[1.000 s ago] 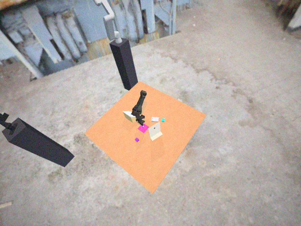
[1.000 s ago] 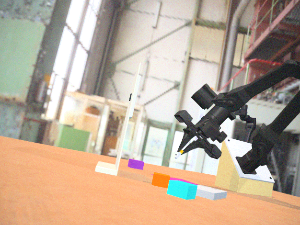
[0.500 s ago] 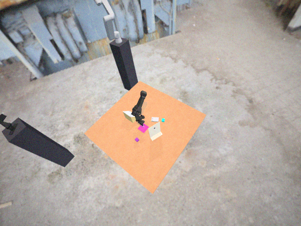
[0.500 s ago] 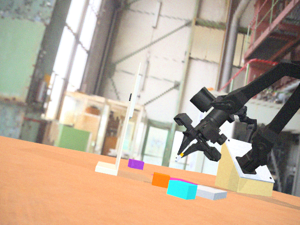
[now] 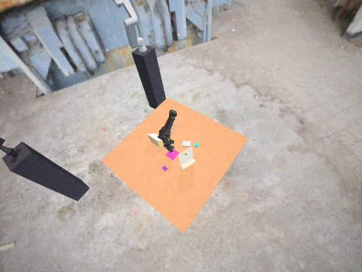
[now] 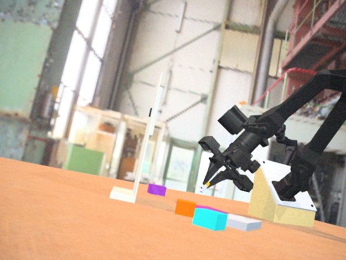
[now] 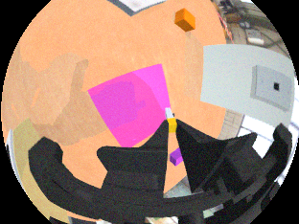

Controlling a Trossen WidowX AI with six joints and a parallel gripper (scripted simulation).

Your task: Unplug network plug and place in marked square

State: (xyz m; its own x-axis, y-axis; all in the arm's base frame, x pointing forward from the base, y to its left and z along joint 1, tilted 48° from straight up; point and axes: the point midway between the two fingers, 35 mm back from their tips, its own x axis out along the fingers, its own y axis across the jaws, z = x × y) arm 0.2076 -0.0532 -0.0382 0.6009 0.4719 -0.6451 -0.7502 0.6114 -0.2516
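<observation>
The magenta marked square lies 60 mm below my gripper tip, 10 mm to the left of it and 10 mm behind it. The rest, counted from my gripper tip: orange block 150 mm to the left, 150 mm ahead, 50 mm below; then network plug right at my gripper tip; then purple block 190 mm to the right, 40 mm below, 30 mm ahead.
</observation>
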